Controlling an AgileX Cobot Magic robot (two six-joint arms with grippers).
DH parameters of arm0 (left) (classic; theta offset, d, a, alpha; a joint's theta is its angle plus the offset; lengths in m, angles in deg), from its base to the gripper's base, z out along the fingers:
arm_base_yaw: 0 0.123 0 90
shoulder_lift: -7.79 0 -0.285 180
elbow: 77.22 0 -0.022 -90
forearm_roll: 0 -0.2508 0 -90
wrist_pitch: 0 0 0.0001 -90
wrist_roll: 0 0.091 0 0
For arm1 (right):
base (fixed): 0 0 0 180
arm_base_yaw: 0 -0.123 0 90
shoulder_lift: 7.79 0 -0.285 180
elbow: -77.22 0 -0.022 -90
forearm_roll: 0 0.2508 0 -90
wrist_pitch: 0 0 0.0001 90
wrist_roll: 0 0.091 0 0
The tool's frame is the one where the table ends.
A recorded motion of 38 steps. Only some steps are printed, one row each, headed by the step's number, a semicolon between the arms.
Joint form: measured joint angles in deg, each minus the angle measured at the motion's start. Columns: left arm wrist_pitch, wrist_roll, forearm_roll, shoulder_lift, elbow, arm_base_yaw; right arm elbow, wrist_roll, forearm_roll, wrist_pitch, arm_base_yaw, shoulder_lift.
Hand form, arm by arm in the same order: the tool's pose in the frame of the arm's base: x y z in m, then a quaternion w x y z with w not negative. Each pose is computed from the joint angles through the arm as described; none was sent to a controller.
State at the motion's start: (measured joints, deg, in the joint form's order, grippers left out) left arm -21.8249 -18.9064 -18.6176 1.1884 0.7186 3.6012; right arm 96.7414 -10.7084 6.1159 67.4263 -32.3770 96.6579
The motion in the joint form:
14: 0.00 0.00 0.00 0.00 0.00 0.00; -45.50 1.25 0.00 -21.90 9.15 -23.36
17: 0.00 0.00 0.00 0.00 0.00 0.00; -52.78 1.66 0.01 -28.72 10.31 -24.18
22: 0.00 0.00 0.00 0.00 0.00 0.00; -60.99 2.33 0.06 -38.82 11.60 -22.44
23: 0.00 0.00 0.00 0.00 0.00 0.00; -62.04 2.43 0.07 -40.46 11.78 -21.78
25: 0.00 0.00 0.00 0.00 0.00 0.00; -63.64 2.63 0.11 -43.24 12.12 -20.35
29: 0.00 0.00 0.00 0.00 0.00 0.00; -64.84 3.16 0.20 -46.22 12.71 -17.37
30: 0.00 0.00 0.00 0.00 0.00 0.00; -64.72 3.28 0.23 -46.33 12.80 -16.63
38: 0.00 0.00 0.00 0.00 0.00 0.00; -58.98 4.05 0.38 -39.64 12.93 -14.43
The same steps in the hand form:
14: 0.0508 0.0140 0.1776 0.60450 -0.07162 0.79124 0.05815; 0.2215 0.1026 0.2715 0.22936 -0.24679 0.93863 0.07386
17: 0.0508 0.0140 0.1776 0.60450 -0.07162 0.79124 0.05815; 0.2136 0.0932 0.2437 0.23325 -0.22873 0.94259 0.06933
22: 0.0508 0.0140 0.1776 0.60450 -0.07162 0.79124 0.05815; 0.2081 0.0840 0.2050 0.23553 -0.20551 0.94785 0.06224
23: 0.0508 0.0140 0.1776 0.60450 -0.07162 0.79124 0.05815; 0.2080 0.0829 0.1988 0.23510 -0.20215 0.94877 0.06090
25: 0.0508 0.0140 0.1776 0.60450 -0.07162 0.79124 0.05815; 0.2083 0.0812 0.1881 0.23327 -0.19585 0.95069 0.05850
29: 0.0508 0.0140 0.1776 0.60450 -0.07162 0.79124 0.05815; 0.2116 0.0795 0.1734 0.22342 -0.18453 0.95551 0.05502
30: 0.0508 0.0140 0.1776 0.60450 -0.07162 0.79124 0.05815; 0.2130 0.0796 0.1710 0.21911 -0.18261 0.95691 0.05448
38: 0.0508 0.0140 0.1776 0.60450 -0.07162 0.79124 0.05815; 0.2275 0.0854 0.1818 0.19159 -0.17826 0.96344 0.05747

